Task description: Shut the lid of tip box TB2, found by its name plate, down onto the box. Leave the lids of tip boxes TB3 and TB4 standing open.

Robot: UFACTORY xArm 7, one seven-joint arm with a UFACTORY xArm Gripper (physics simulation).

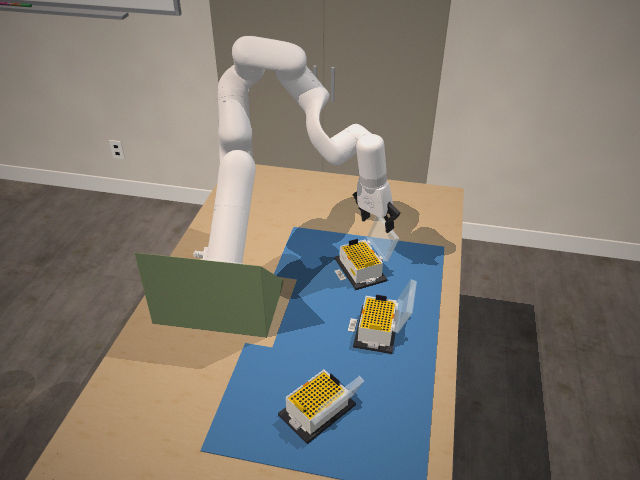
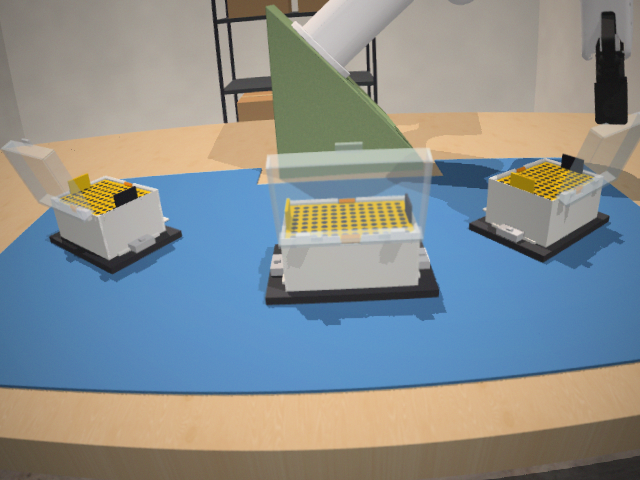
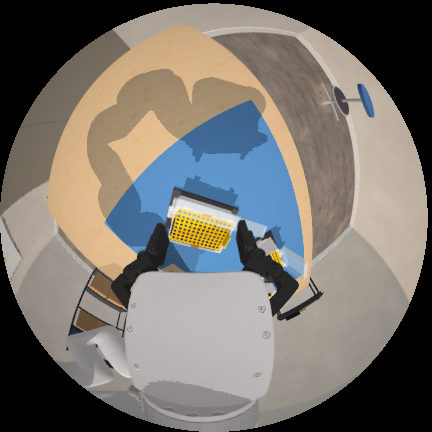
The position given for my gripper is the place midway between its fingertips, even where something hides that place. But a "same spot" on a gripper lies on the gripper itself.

my gripper: image 1; image 2; image 3 200,230
same spot on my gripper: (image 1: 392,210) = (image 2: 601,27)
